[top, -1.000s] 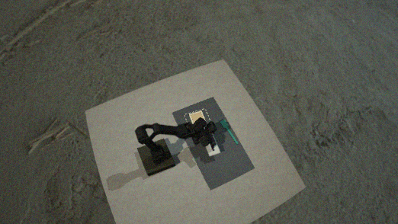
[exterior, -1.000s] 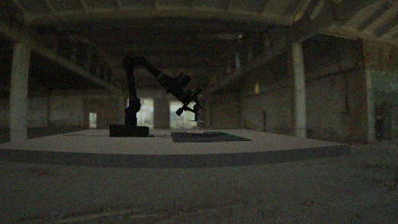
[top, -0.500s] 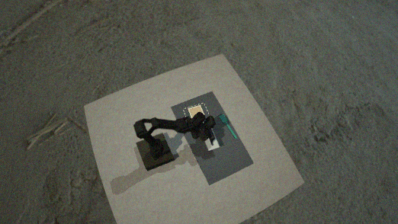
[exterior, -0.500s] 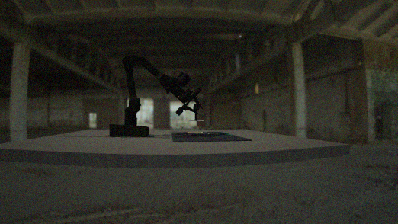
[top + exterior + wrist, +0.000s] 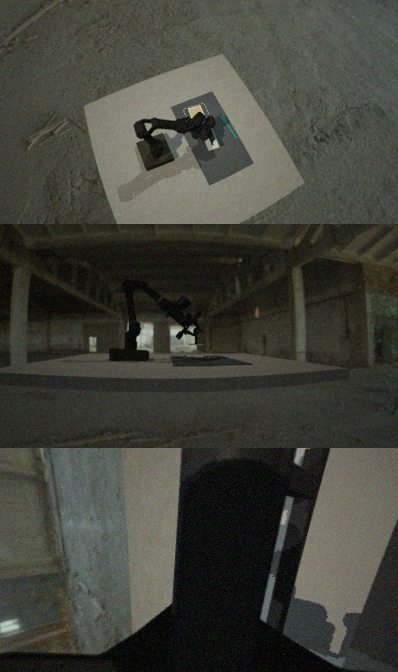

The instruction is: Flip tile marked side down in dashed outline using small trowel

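Now: the small green trowel 15 cm ahead of my gripper tip and 13 cm below it. The rest, counted from my gripper tip: tile 3 cm ahead, 21 cm to the left, 13 cm below; dark grey mat 1 cm ahead, 1 cm to the left, 15 cm below.
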